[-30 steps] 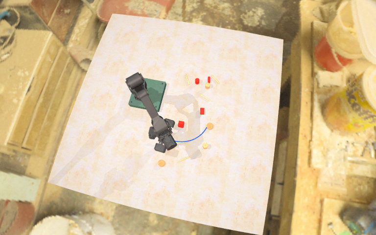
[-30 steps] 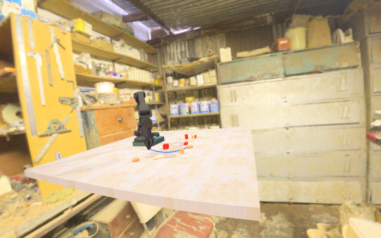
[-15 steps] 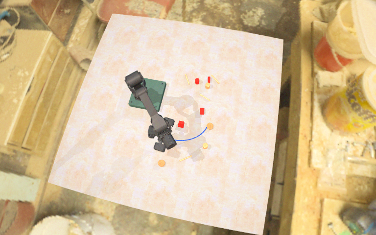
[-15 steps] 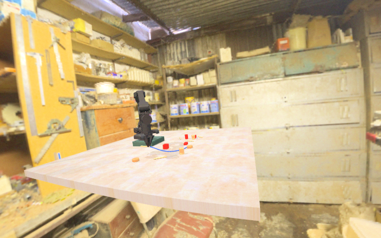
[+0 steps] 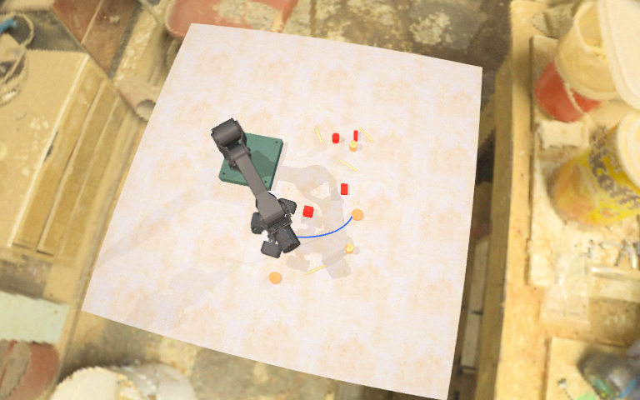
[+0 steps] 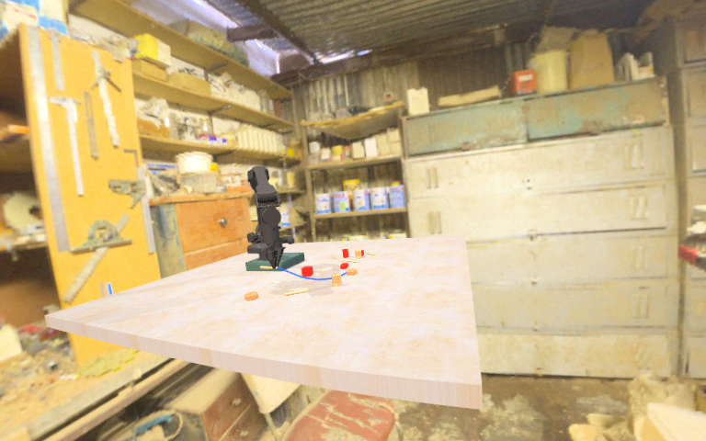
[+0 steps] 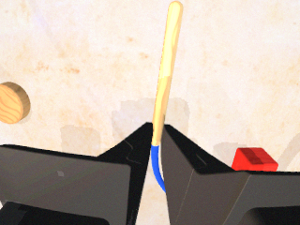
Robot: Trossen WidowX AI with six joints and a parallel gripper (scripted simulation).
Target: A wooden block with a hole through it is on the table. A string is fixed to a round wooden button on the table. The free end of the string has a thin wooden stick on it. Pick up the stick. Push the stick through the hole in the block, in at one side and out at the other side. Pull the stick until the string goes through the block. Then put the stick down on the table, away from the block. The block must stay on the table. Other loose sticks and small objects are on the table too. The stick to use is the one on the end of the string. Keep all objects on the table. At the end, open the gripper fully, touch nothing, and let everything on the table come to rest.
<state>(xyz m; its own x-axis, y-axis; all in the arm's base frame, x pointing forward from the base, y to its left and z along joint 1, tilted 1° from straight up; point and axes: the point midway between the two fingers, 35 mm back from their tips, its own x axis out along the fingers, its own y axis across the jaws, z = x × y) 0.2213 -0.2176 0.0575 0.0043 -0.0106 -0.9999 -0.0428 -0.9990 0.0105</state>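
The thin wooden stick lies 10 mm behind my gripper tip. From my gripper tip the other things lie so: red block: 110 mm to the left, 60 mm ahead, 40 mm below; flat disc: 140 mm to the right, 50 mm below, 10 mm ahead; round wooden button: 230 mm ahead, 140 mm to the left, 50 mm below.
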